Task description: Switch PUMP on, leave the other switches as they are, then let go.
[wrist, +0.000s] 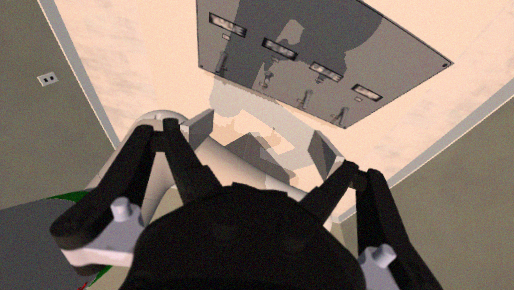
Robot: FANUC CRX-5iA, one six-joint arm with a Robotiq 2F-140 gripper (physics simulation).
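Places are measured from the arm's base along level axes (x back, y up, z left), in metres.
Where they show: gripper, between the fingertips: (262, 130).
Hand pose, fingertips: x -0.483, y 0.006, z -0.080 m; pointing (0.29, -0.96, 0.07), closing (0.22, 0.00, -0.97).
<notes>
Each offset is from my fingertips to the top centre of the thing. "pt": to the spot under its first point.
The grey switch panel (405, 55) shows at the top of the wrist view, tilted and partly in shadow. It has a row of blurred labels with a toggle below each. The second label from the left (279, 49) looks like PUMP, and the PUMP toggle {pt dx +0.005, dy -0.210, dz +0.009 m} (266, 79) is below it. The other toggles are the leftmost one {pt dx -0.026, dy -0.234, dz +0.117 m} (222, 64), the third {pt dx +0.068, dy -0.237, dz -0.091 m} (305, 99) and the rightmost {pt dx +0.119, dy -0.238, dz -0.198 m} (341, 116). Blur hides which way the levers point. My gripper (262, 130) is open and empty, with its fingertips below the panel in the view, apart from the toggles.
A white arm link (232, 159) shows behind and between the fingers. A large grey body (30, 235) with a green band is at the lower left. A wall socket (48, 78) is at the left. The pale surface behind the panel has a grey edge strip (80, 75).
</notes>
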